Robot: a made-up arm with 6 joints.
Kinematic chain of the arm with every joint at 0, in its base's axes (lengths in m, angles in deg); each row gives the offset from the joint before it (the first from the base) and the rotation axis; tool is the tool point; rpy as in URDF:
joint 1: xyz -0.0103 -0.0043 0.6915 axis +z
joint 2: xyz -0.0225 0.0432 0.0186 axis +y
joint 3: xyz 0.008 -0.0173 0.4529 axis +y
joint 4: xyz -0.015 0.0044 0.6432 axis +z
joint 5: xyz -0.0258 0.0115 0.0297 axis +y
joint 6: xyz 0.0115 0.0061 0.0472 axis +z
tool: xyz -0.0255 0.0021 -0.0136 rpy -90 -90 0
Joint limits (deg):
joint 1: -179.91..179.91
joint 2: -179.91..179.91
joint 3: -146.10..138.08
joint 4: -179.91..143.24
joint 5: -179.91..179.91
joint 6: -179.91..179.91
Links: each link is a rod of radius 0.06 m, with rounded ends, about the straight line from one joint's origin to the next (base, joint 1, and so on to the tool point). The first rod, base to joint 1, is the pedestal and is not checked.
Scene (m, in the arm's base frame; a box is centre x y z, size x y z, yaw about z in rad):
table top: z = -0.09
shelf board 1: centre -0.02 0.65 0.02 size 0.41 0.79 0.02 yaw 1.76
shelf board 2: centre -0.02 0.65 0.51 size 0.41 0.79 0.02 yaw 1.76
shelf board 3: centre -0.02 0.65 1 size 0.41 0.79 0.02 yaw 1.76
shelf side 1: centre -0.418 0.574 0.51 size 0.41 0.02 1 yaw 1.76
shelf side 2: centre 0.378 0.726 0.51 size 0.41 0.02 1 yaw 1.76
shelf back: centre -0.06 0.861 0.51 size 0.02 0.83 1 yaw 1.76
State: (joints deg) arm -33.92 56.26 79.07 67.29 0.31 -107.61
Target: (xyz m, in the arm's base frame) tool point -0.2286 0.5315 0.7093
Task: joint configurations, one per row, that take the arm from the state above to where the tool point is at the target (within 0.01 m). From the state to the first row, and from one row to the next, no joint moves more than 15 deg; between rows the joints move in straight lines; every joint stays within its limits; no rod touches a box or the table.
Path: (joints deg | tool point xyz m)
1: -20.30 45.11 90.87 67.50 1.26 -104.36 | 0.7869 -0.2550 0.5550
2: -6.68 33.95 102.67 67.71 2.21 -101.11 | 0.7520 -0.0526 0.6071
3: 6.94 22.80 114.48 67.92 3.16 -97.86 | 0.6608 0.1176 0.6449
4: 20.56 11.64 126.28 68.13 4.12 -94.61 | 0.5304 0.2402 0.6672
5: 34.18 0.49 138.08 68.35 5.07 -91.36 | 0.3816 0.3079 0.6728
6: 39.27 0.54 136.62 54.67 6.22 -96.70 | 0.3509 0.3561 0.6824
7: 44.36 0.59 135.16 41.00 7.38 -102.03 | 0.3146 0.3977 0.6900
8: 49.45 0.64 133.70 27.33 8.54 -107.37 | 0.2749 0.4321 0.6958
9: 54.54 0.70 132.24 13.66 9.70 -112.71 | 0.2342 0.4598 0.7005
10: 67.57 2.16 130.96 24.77 10.53 -112.84 | 0.1305 0.5158 0.7039
11: 80.60 3.62 129.68 35.89 11.36 -112.97 | 0.0151 0.5478 0.7066
12: 93.63 5.09 128.40 47.00 12.20 -113.10 | -0.1066 0.5534 0.7083
13: 106.66 6.55 127.12 58.11 13.03 -113.24 | -0.2286 0.5315 0.7093

